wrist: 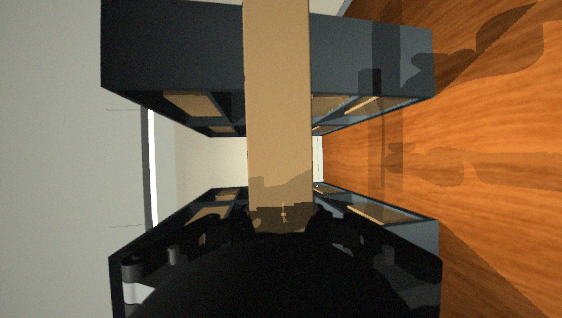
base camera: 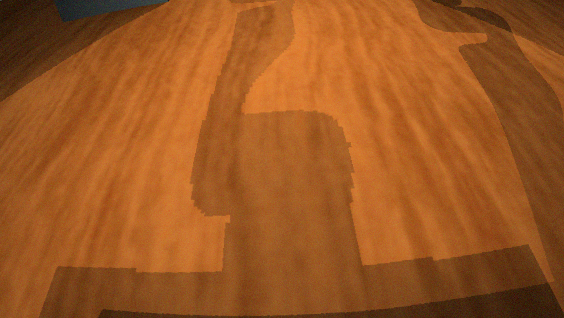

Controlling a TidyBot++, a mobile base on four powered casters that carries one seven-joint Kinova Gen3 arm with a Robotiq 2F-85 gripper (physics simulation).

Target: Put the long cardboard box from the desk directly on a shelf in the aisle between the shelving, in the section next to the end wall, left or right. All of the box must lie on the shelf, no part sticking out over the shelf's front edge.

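Frame: origin at the arm's base, x right, y up, z back, level; metres.
Where they show: gripper, fingertip midpoint: (wrist: 281, 208).
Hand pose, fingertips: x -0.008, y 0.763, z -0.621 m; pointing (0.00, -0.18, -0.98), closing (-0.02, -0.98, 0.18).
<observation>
After its pixels a point has its place.
The long cardboard box (wrist: 278, 110) {x 0.080, y 0.770, z -0.578 m} is held between the fingers of my gripper (wrist: 281, 208) {x -0.008, y 0.763, z -0.621 m}, which is shut on its near end. The box runs from the fingers to the top edge of the wrist view, where its far end is cut off. The wrist view lies on its side and looks along the aisle. Dark shelving units stand on both sides: one (wrist: 170, 47) {x 0.592, y 1.192, z -1.337 m} at the top of the view, behind the box, and one (wrist: 412, 237) {x -0.516, y -0.184, z -1.301 m} at the bottom, partly hidden by the gripper. The box hangs across the aisle's opening. The desk does not show.
The pale end wall (wrist: 212, 160) {x -0.042, y 1.477, z -3.183 m} shows at the far end of the aisle, partly behind the box. The wooden floor (wrist: 500, 120) {x 0.178, y -0.397, z -1.032 m} (base camera: 425, 150) {x 0.205, y -0.396, z -0.455 m} carries shadows of the arm. A blue-grey shelving corner (base camera: 112, 7) {x -0.649, y -0.380, z -1.296 m} shows at the base view's top left.
</observation>
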